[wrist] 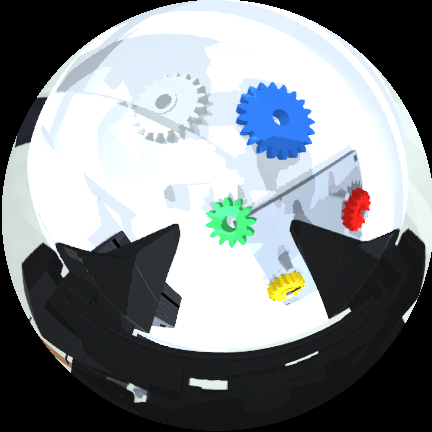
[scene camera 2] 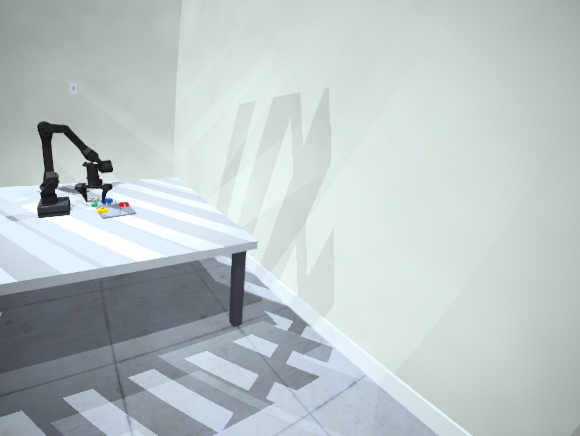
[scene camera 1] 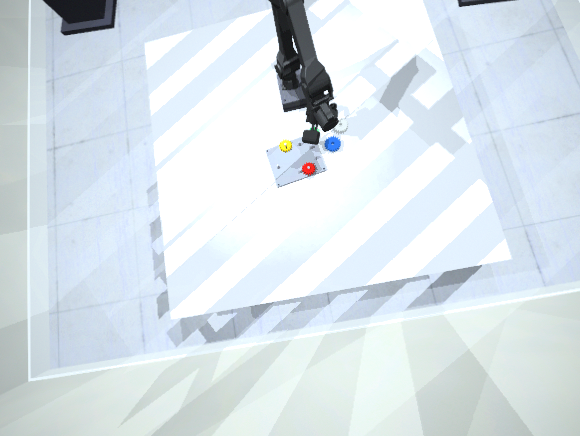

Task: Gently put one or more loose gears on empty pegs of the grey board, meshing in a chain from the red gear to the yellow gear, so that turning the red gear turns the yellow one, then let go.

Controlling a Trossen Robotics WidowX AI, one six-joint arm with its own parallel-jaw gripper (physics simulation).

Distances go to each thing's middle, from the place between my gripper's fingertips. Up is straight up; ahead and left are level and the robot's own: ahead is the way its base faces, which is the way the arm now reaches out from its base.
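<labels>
Counting from my hand, I find the grey board (scene camera 1: 290, 162) 110 mm ahead, 80 mm to the right and 20 mm below. The blue gear (wrist: 256, 108) is 70 mm to the left of my hand, 50 mm ahead of it and 20 mm below it, whereas the yellow gear (wrist: 293, 282) sits 120 mm to the right of my hand, 50 mm ahead of it and 10 mm below it. And the green gear (wrist: 220, 227) is 10 mm below my hand.
</labels>
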